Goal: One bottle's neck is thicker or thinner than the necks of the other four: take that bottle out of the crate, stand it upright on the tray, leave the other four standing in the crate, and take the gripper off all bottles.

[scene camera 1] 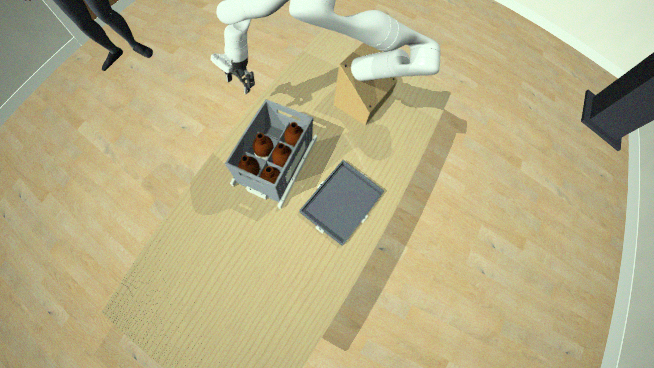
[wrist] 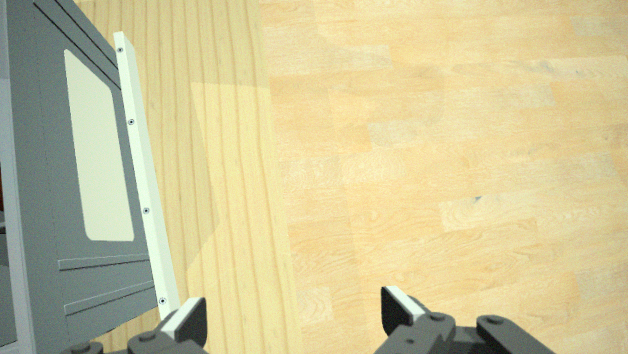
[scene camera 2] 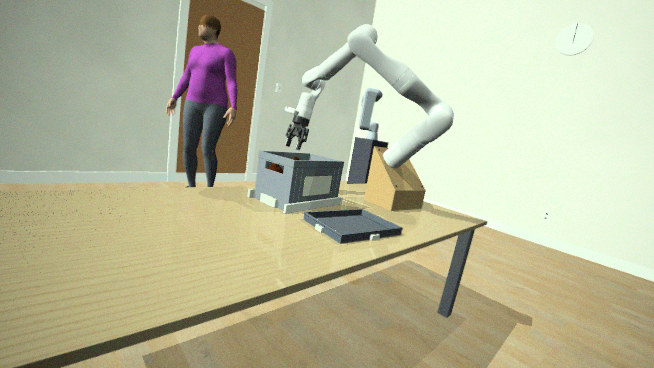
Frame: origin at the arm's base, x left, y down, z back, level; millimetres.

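Seen in the pictures: gripper, fingertip midpoint: (scene camera 1: pixel 238 86) (wrist: pixel 295 311) (scene camera 2: pixel 292 148); arm's base, link origin: (scene camera 1: pixel 360 69) (scene camera 2: pixel 391 160).
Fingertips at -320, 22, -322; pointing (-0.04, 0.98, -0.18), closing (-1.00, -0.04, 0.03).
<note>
Pixels of each thing's middle, then the offset from my fingertips to it, as dx, dy, dz. "pt": a spot on its surface instead.
- grey crate, body centre: (scene camera 1: pixel 272 151) (scene camera 2: pixel 300 178) +239, +91, -99
- dark grey tray, surface spot: (scene camera 2: pixel 352 223) pt +517, +173, -66
Five brown round bottles, (scene camera 1: pixel 293 134) (scene camera 1: pixel 262 145) (scene camera 1: pixel 281 155) (scene camera 1: pixel 248 165) (scene camera 1: pixel 270 174), stand in separate compartments of the grey crate (scene camera 1: pixel 254 184) (scene camera 2: pixel 273 188) (wrist: pixel 45 160). The compartment at the upper left in scene camera 1 is empty. The necks are too small there to tell which differs. In scene camera 2 the crate walls mostly hide the bottles. The dark grey tray (scene camera 1: pixel 345 205) (scene camera 2: pixel 352 223) lies flat and empty beside the crate. My gripper (scene camera 1: pixel 238 85) (scene camera 2: pixel 294 146) (wrist: pixel 295 311) is open and empty, higher than the crate and off its long side away from the tray.
White strips (scene camera 1: pixel 298 172) (scene camera 2: pixel 314 204) (wrist: pixel 145 190) edge the crate's base. Small white blocks (scene camera 1: pixel 320 229) (scene camera 2: pixel 374 237) sit against the tray. The wooden arm base (scene camera 1: pixel 352 102) (scene camera 2: pixel 407 198) stands behind them. A person (scene camera 2: pixel 207 80) stands beyond the table.
</note>
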